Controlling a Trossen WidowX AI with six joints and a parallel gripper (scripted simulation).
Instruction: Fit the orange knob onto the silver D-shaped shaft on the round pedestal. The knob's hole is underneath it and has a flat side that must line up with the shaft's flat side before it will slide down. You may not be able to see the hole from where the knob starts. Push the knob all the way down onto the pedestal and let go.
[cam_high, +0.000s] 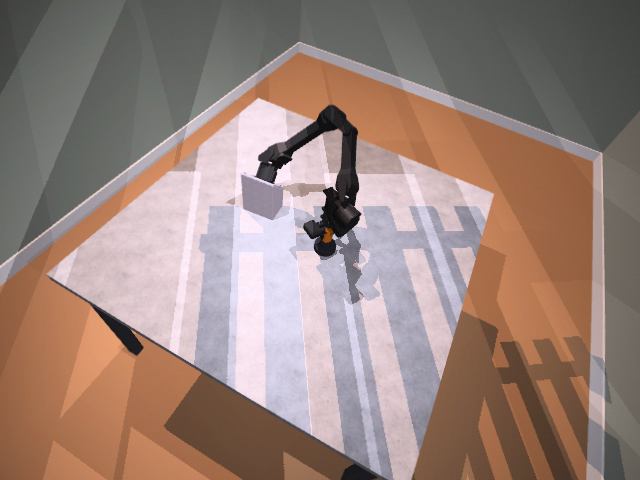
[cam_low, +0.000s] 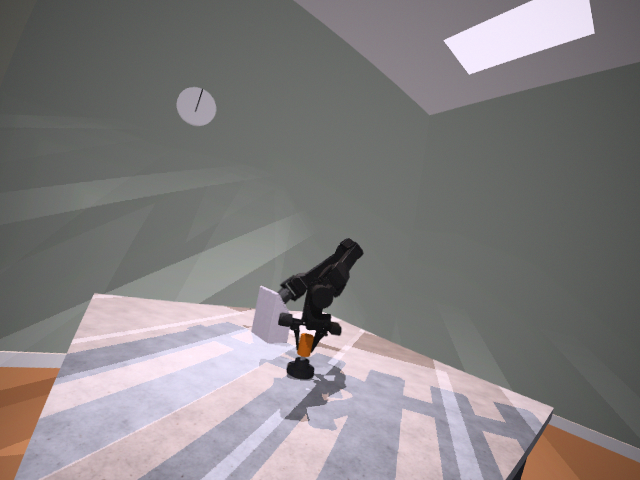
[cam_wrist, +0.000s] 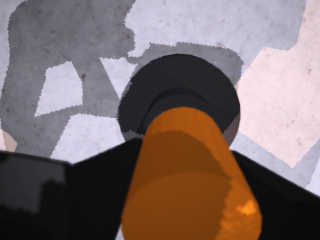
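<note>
Now: the orange knob 3 cm above my gripper tip. From my gripper tip the other things lie so: round pedestal 4 cm below.
</note>
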